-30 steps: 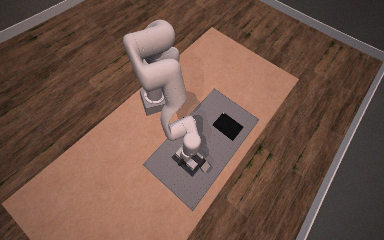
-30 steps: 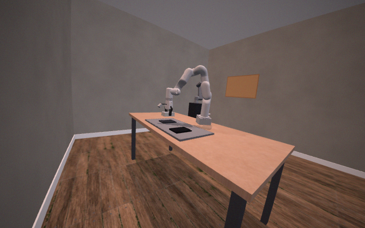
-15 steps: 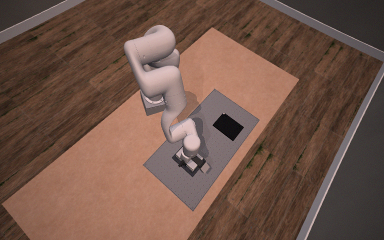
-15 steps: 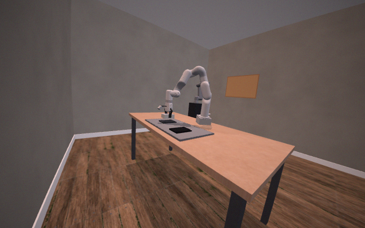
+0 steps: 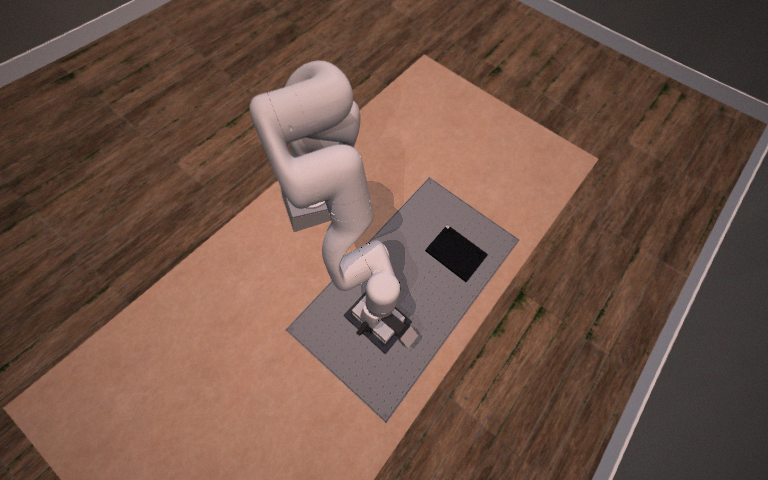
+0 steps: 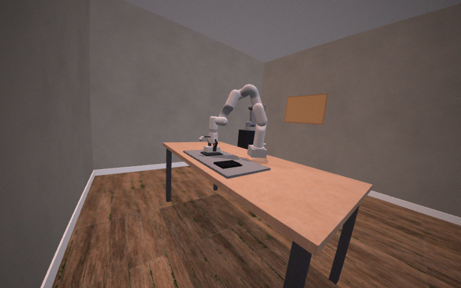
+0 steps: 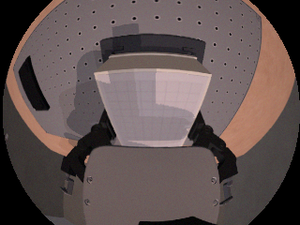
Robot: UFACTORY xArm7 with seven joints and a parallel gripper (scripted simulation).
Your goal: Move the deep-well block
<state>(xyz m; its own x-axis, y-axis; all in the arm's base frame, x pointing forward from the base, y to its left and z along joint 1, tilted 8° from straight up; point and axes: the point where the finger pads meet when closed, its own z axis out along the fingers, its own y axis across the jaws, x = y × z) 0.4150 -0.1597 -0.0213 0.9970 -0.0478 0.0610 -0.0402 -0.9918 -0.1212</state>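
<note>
The deep-well block lies right at my hand. From my hand the other things lie so: nest N1: 33 cm to the left, 6 cm ahead, 4 cm below; nest N2: 4 cm below.
</note>
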